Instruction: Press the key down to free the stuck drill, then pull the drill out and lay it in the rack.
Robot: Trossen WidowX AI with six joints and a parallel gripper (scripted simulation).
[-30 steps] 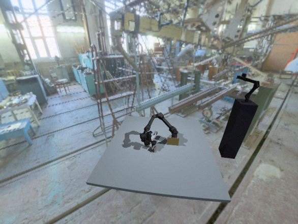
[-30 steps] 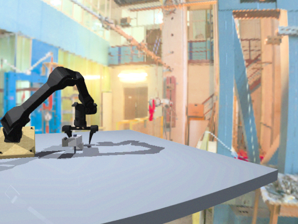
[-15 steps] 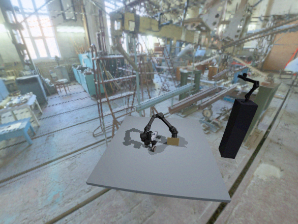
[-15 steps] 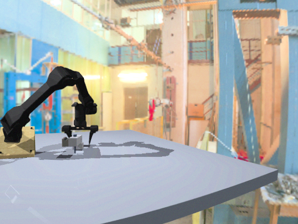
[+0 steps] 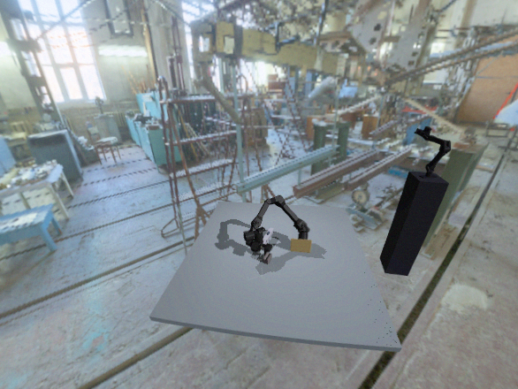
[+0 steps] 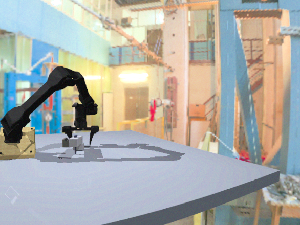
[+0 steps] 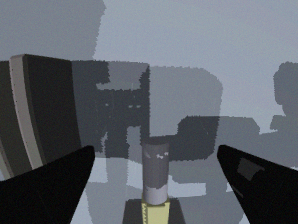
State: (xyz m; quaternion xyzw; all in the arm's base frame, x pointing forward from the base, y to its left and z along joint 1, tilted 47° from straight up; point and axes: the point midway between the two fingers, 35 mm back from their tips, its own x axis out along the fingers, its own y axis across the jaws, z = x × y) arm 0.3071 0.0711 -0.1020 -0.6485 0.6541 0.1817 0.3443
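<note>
Right now my gripper tip is 40 mm to the left of the drill, 40 mm below it and 10 mm past it. Also, from my gripper tip: light grey block: 130 mm to the right, 40 mm above, 30 mm behind; rack: 70 mm behind, 40 mm to the left, 10 mm above.
</note>
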